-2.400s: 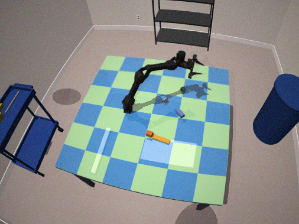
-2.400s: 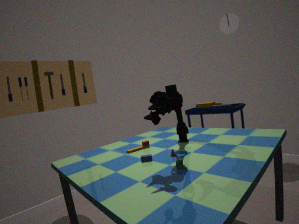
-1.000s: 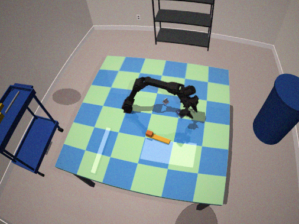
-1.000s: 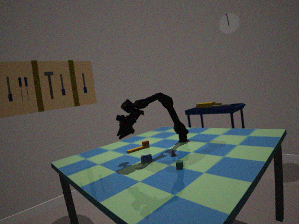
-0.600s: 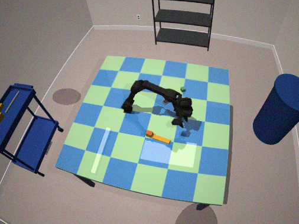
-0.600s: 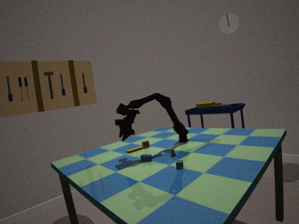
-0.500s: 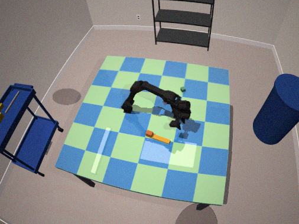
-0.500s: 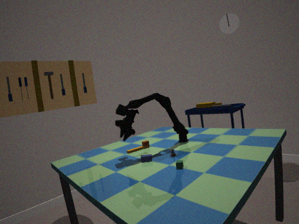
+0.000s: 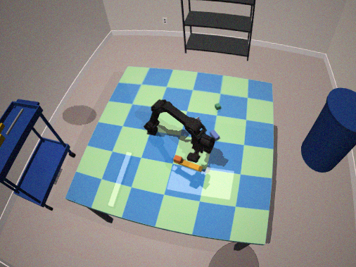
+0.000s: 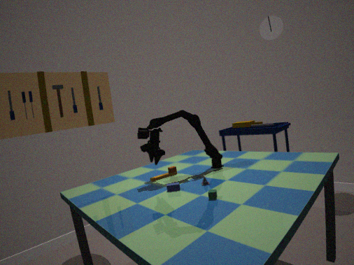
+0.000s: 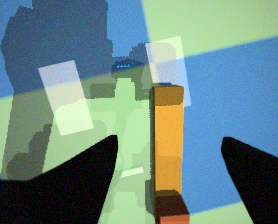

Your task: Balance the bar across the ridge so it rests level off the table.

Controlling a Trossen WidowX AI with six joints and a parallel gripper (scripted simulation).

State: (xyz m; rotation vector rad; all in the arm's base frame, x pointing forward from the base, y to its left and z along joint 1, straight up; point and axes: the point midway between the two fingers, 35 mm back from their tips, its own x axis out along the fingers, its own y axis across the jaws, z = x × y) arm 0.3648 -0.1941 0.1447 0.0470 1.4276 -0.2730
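The purple block lies 23 cm to the left of my gripper tip, 9 cm below it and 6 cm ahead of it. Also, from my gripper tip: green block (48 cm to the left, 9 cm below, 5 cm ahead).
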